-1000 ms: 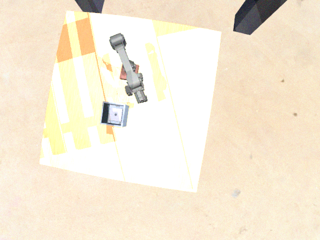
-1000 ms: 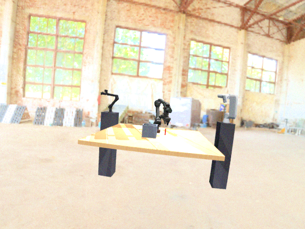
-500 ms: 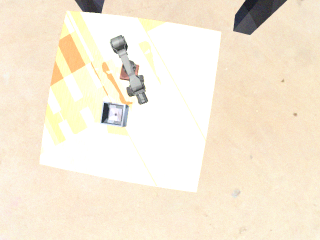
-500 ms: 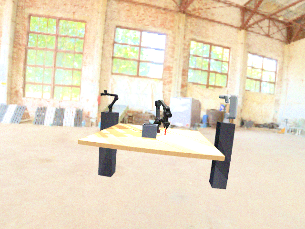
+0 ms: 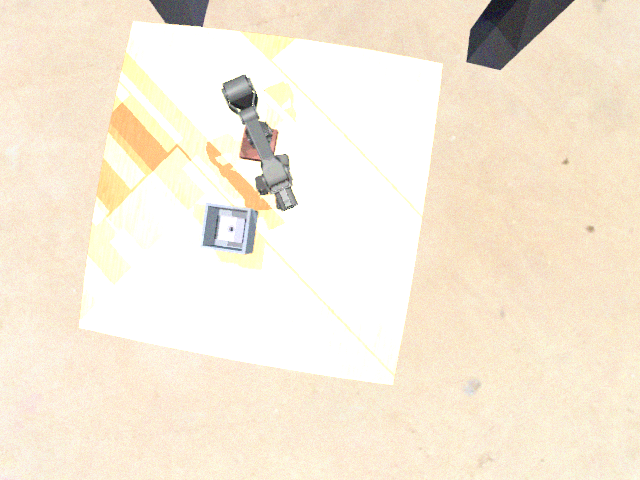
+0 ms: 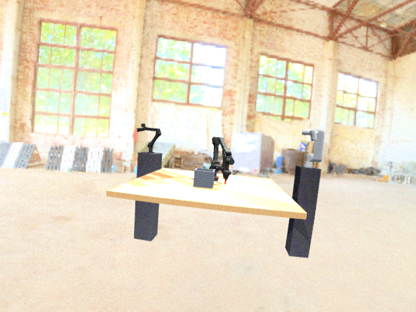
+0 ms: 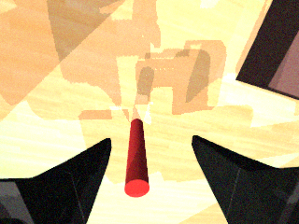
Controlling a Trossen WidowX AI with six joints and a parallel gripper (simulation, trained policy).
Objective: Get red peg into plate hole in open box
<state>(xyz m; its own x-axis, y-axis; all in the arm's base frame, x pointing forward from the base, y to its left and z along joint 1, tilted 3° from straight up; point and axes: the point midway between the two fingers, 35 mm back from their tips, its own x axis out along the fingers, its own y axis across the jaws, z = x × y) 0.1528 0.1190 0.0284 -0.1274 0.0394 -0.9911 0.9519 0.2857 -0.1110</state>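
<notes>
The red peg lies 1 cm ahead of my gripper tip.
</notes>
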